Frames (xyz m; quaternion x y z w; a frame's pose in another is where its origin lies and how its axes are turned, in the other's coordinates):
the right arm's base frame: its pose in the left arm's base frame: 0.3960 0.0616 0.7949 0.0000 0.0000 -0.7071 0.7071
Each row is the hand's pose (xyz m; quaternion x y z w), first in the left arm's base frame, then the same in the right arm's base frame.
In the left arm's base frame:
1: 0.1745 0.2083 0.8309 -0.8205 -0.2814 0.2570 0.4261
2: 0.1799 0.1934 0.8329 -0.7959 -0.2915 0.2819 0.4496
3: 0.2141 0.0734 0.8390 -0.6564 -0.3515 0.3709 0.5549
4: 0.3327 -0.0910 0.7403 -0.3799 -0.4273 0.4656 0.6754
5: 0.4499 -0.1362 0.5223 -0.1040 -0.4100 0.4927 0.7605
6: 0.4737 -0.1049 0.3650 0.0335 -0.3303 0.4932 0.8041
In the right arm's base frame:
1: -0.1467 -0.2215 0.0360 -0.3812 -0.7792 0.4830 0.1196
2: -0.1318 -0.2161 0.0380 -0.3567 -0.7689 0.5172 0.1186
3: -0.0118 -0.1819 0.0441 -0.2156 -0.7127 0.6547 0.1301
4: 0.1526 -0.0633 -0.0546 0.0335 -0.5708 0.8069 0.1484
5: 0.1978 0.0539 -0.2726 0.2164 -0.3634 0.8861 0.1894
6: 0.1665 0.0777 -0.4299 0.2572 -0.2099 0.9173 0.2198

